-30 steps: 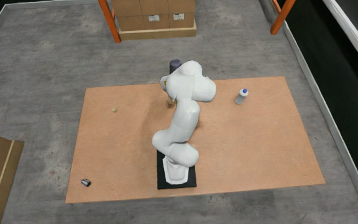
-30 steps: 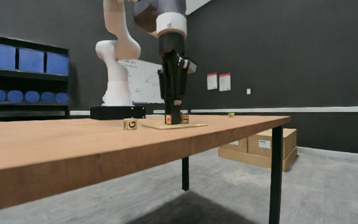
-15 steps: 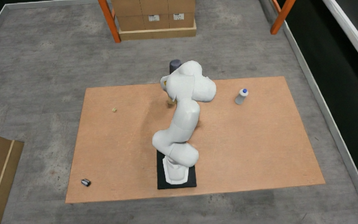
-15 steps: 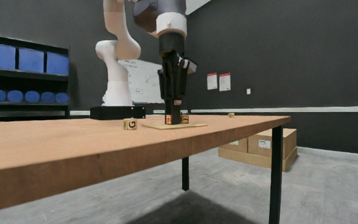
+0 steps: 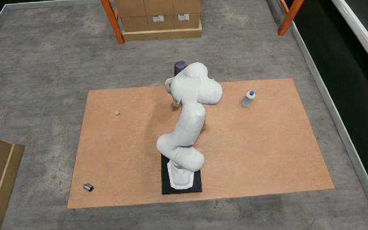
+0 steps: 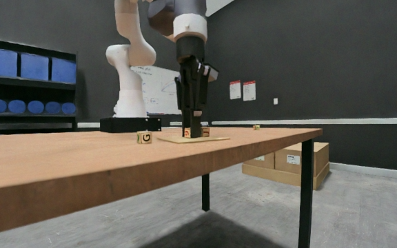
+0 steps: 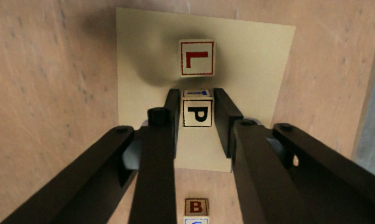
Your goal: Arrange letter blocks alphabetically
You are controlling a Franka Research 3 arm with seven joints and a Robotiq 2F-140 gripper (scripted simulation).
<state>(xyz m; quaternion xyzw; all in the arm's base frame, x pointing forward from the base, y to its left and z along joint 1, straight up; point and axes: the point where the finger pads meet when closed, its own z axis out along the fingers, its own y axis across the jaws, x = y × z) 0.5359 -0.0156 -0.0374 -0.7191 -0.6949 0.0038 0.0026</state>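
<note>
The pale yellow mat is 40 mm below my hand. Also, from my hand: block: 510 mm to the left, 110 mm behind, 30 mm below; then white bottle: 510 mm to the right, 50 mm behind, 40 mm above; then black object: 660 mm behind, 650 mm to the left, 20 mm below.
</note>
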